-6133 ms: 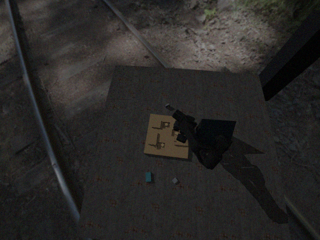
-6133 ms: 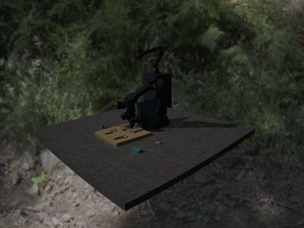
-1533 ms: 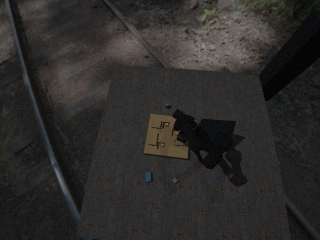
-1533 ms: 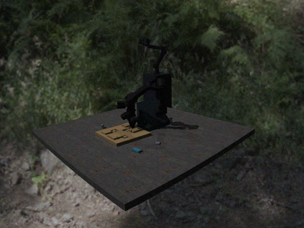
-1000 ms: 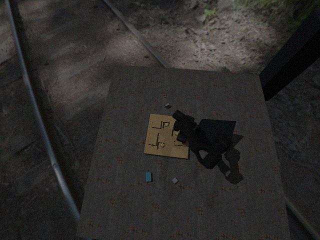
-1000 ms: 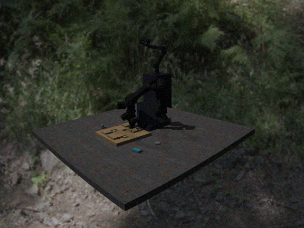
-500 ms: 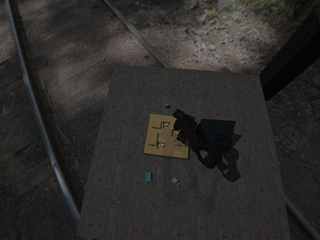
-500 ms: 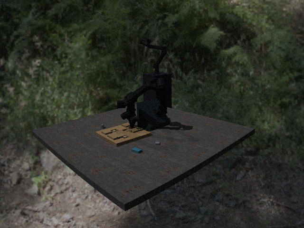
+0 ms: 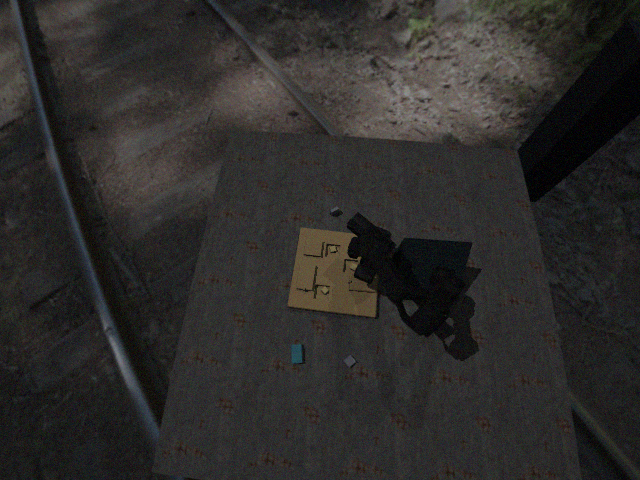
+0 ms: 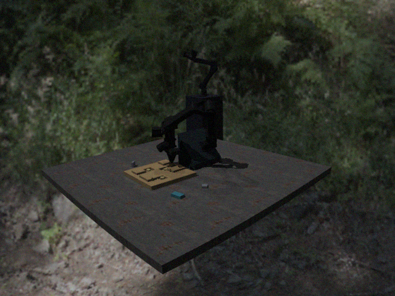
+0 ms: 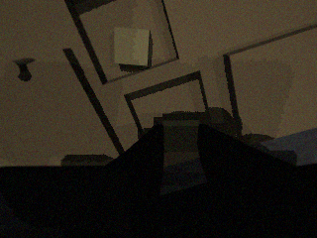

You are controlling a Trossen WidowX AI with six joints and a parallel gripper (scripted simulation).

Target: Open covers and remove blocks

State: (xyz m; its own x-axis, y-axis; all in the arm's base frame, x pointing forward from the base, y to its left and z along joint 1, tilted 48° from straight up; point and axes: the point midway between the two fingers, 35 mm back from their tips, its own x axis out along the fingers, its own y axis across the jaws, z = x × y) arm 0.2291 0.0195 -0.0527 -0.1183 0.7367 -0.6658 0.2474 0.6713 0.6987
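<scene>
Right now my gripper tip is 10 cm short of the tan puzzle board, 2 cm to the right of it and 2 cm above it. Round my gripper tip: teal block: 34 cm to the left, 19 cm ahead, 3 cm below.
</scene>
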